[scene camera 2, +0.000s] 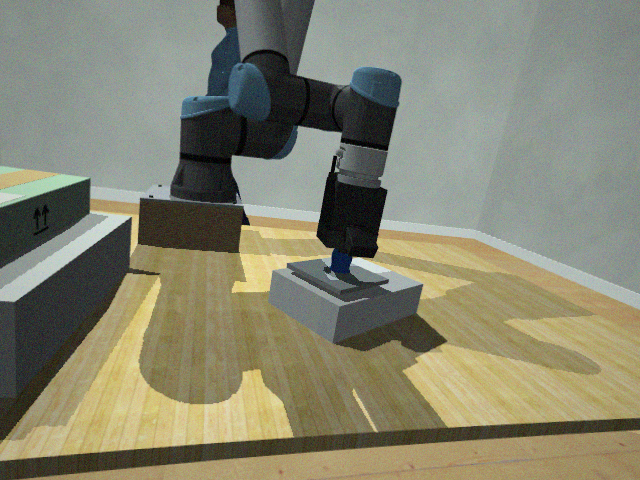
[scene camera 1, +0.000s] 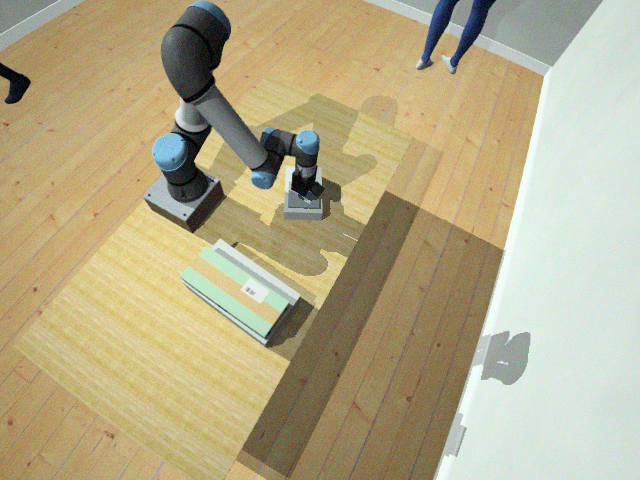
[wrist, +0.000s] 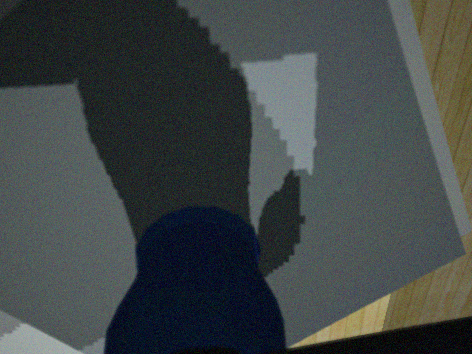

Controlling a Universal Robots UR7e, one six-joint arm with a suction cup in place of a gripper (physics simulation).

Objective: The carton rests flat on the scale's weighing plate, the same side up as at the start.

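Places are measured from the arm's base along level axes (x down, y left, z ahead), in centimetres.
Pixels of known places: hand at its tool point: [scene camera 2: 339, 270] [wrist: 200, 255]; arm's base at its link origin: [scene camera 2: 204, 196] [scene camera 1: 188, 186].
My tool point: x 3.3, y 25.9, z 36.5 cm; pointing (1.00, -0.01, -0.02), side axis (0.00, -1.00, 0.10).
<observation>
For each thing: its top centre in the pictures, then the offset to it from my tool point.
- green carton at its top centre: [scene camera 1: 233, 288] dx -8.4, dy -48.3, dz +6.4 cm
- long pale grey block at its top centre: [scene camera 2: 3, 236] [scene camera 1: 240, 288] dx -2.4, dy -45.7, dz +6.2 cm
- small grey block at its top centre: [wrist: 109, 301] [scene camera 2: 353, 268] [scene camera 1: 303, 186] dx -0.2, dy +2.8, dz -1.3 cm
- darker flat plate at its top centre: [wrist: 213, 233] [scene camera 2: 338, 271] [scene camera 1: 303, 194] dx -0.2, dy -0.4, dz +0.9 cm
The green carton [scene camera 1: 222, 276] [scene camera 2: 46, 206], with orange tape and a barcode label on top, lies flat on a long pale grey block [scene camera 1: 258, 273] [scene camera 2: 77, 289]. The up arrows on its side point up. A small grey block [scene camera 1: 303, 213] [scene camera 2: 305, 304], which looks like the scale, stands apart from it and carries a darker flat plate [scene camera 1: 297, 203] [scene camera 2: 310, 269] [wrist: 360, 150]. My suction gripper [scene camera 1: 307, 196] [scene camera 2: 339, 272] [wrist: 197, 220] is open, with its blue cup down at or very close to that plate, away from the carton. Whether the cup touches the plate is unclear.
The arm's base box [scene camera 1: 170, 206] [scene camera 2: 188, 222] stands behind the blocks in scene camera 2. The arm reaches over the table. The table's front edge [scene camera 2: 320, 440] runs across the bottom of that view. People stand farther back, and shadows cross the table.
</observation>
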